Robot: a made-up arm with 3 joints.
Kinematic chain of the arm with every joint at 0, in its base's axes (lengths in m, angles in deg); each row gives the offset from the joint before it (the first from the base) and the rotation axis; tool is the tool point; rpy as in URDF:
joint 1: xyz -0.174 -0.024 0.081 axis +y
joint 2: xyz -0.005 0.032 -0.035 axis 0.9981 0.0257 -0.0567
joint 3: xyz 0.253 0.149 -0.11 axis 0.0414 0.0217 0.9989
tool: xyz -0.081 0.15 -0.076 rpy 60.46 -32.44 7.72
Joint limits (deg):
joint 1: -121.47..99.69
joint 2: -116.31..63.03
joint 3: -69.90..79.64
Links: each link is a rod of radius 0.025 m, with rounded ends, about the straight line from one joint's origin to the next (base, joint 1, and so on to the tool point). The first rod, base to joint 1, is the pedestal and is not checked.
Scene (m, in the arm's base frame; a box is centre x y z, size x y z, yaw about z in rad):
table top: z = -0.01
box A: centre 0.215 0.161 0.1 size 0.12 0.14 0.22 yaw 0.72
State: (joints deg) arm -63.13 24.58 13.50
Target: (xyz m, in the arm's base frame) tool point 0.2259 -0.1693 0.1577
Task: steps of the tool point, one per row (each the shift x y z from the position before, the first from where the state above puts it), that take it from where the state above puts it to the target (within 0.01 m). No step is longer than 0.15 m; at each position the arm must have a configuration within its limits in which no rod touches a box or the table.
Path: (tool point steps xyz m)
1: 0.0358 0.0063 0.0494
2: 0.0204 -0.0113 0.0760
3: -0.0131 -0.0305 0.0945
4: -0.0591 -0.0488 0.0944
5: 0.1219 -0.0721 -0.0255
6: 0.0953 -0.0840 -0.0588
7: 0.0583 -0.0900 -0.0795
8: 0.0175 -0.0895 -0.0843
9: -0.0205 -0.0825 -0.0737

